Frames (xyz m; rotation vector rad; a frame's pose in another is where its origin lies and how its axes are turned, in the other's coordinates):
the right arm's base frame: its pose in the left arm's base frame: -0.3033 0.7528 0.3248 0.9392 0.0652 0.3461
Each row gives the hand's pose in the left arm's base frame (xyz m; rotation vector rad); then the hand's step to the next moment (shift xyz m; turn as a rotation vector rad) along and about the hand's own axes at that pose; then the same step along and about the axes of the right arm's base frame.
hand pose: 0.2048 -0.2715 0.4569 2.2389 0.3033 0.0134
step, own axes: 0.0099 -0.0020 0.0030 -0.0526 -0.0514 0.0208
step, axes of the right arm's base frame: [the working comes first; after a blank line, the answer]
step, axes of the left arm's base frame: 0.0095 0.0011 -0.0044 -0.0596 0.0036 -0.0477

0.0089 -0.0054 -0.0015 -0.0596 -0.0205 -0.0432
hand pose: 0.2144 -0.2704 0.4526 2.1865 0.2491 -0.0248
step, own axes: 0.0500 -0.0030 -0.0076 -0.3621 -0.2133 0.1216
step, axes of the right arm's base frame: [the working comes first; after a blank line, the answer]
step, axes of the left arm's base frame: 0.0478 0.0163 -0.0034 -0.3858 -0.0380 -0.2029

0.0500 -0.0065 -0.0049 -0.3951 -0.0814 -0.1694
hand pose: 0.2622 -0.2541 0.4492 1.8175 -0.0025 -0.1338
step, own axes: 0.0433 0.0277 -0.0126 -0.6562 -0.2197 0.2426
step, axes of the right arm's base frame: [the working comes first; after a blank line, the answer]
step, axes of the left arm's base frame: 0.0461 0.0021 0.0259 -0.6895 -0.1318 -0.2119

0.0466 0.0098 0.0231 -0.7123 -0.0594 -0.1637
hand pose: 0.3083 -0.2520 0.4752 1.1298 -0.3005 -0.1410
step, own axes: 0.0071 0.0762 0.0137 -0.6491 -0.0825 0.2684
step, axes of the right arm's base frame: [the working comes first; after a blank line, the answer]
step, axes of the left arm's base frame: -0.0005 0.0185 0.0755 -0.6962 -0.0979 -0.0765

0.0125 0.0705 0.0302 -0.6950 0.0690 -0.1112
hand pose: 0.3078 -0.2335 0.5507 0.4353 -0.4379 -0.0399
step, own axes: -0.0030 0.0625 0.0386 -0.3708 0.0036 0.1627
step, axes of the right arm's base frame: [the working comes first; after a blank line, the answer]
step, axes of the left arm's base frame: -0.0223 0.0417 0.0563 -0.4044 -0.0137 -0.0149

-0.0024 0.0734 -0.0037 -0.3872 0.0870 -0.0808
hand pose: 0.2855 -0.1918 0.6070 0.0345 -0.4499 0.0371
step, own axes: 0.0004 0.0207 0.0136 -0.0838 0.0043 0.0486
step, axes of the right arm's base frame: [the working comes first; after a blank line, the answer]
step, axes of the left arm's base frame: -0.0064 0.0201 0.0129 -0.0967 -0.0001 0.0074

0.0016 0.0229 -0.0093 -0.0905 0.0313 -0.0153
